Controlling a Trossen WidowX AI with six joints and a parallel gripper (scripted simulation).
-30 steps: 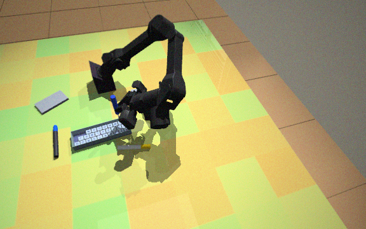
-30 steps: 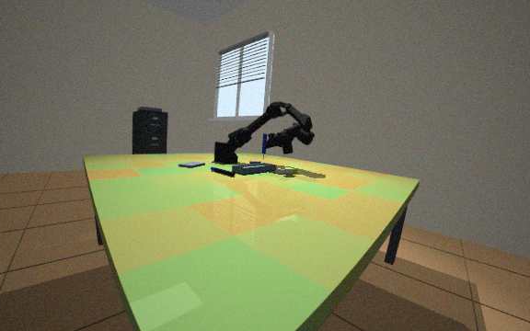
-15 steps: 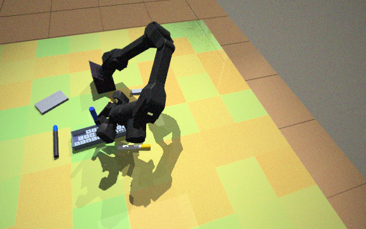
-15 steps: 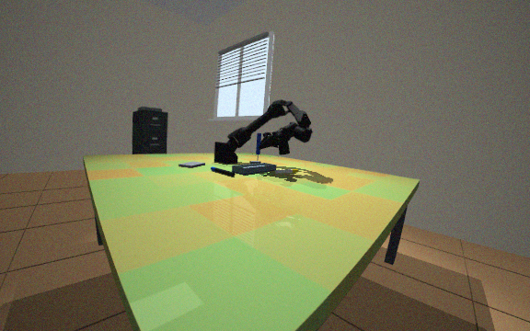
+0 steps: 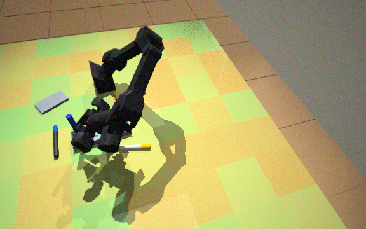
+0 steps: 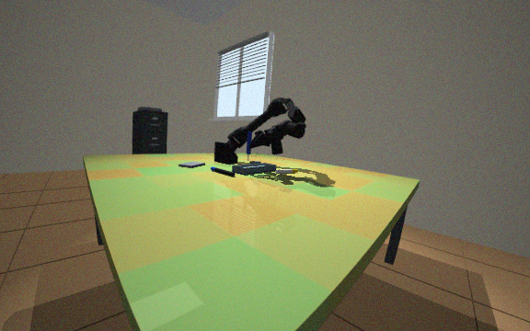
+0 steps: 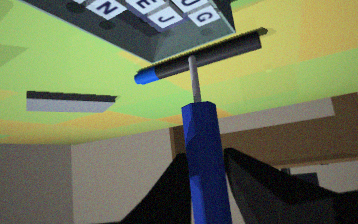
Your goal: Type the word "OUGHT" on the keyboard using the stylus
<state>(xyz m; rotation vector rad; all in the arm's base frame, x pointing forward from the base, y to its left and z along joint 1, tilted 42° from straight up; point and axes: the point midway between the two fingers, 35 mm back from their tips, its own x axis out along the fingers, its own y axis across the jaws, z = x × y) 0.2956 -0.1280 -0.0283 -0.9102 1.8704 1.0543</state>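
My gripper tip is now 18 cm to the right of the yellow-capped marker, 10 cm above it and 9 cm short of it. Also, from my gripper tip: grey stylus tip 5 cm below; stylus 1 cm below; flat grey slab 26 cm behind, 10 cm to the right, 10 cm below.
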